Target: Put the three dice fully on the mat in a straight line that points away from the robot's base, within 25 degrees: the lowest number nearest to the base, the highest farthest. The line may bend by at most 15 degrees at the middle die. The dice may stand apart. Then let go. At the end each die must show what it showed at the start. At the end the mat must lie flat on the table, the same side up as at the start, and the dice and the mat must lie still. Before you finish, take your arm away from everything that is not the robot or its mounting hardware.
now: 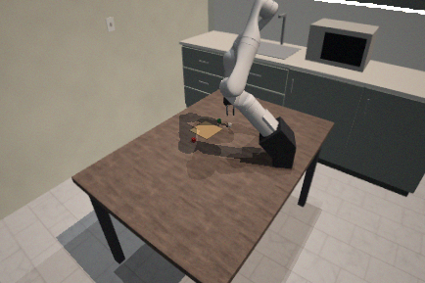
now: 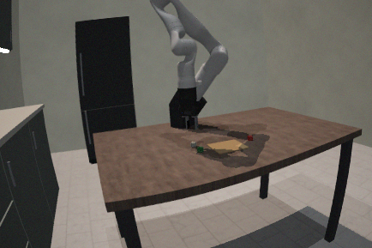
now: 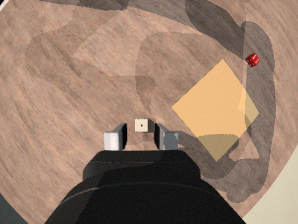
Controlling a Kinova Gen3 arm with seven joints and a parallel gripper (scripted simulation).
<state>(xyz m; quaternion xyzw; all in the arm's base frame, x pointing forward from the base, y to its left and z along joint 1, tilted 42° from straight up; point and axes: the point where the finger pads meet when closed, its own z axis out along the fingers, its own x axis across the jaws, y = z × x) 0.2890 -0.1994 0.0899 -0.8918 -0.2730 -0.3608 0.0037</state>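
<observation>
My hand is 90 mm above the white die. Also, from my hand: red die (250 mm to the left, 100 mm ahead, 90 mm below); then green die (90 mm below, 80 mm ahead, 10 mm to the right); then tan mat (110 mm to the left, 100 mm below, 100 mm ahead).
</observation>
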